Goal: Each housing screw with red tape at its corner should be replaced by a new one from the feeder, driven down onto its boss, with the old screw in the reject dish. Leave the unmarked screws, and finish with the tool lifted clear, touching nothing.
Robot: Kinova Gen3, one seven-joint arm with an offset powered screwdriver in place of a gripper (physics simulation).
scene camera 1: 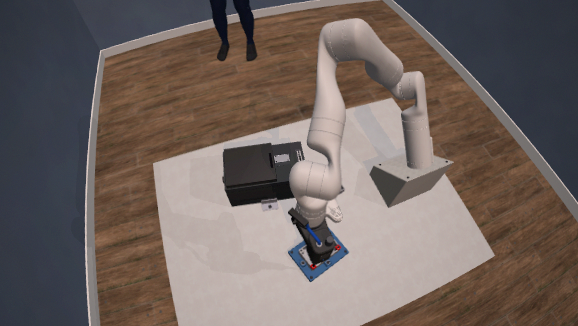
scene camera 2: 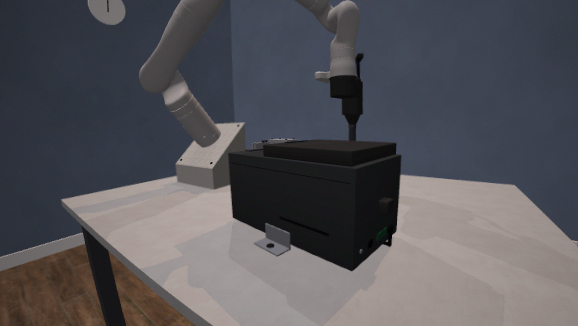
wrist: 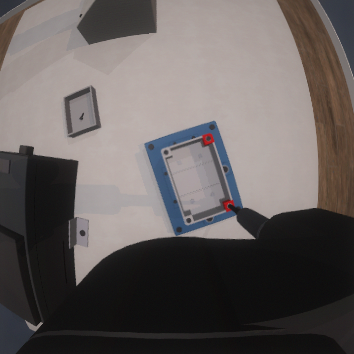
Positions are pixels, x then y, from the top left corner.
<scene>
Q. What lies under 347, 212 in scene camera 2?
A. A black screw feeder.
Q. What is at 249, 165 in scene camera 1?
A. A feeder lid.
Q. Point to a feeder lid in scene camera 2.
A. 337, 152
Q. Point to a black screw feeder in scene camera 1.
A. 281, 192
</scene>
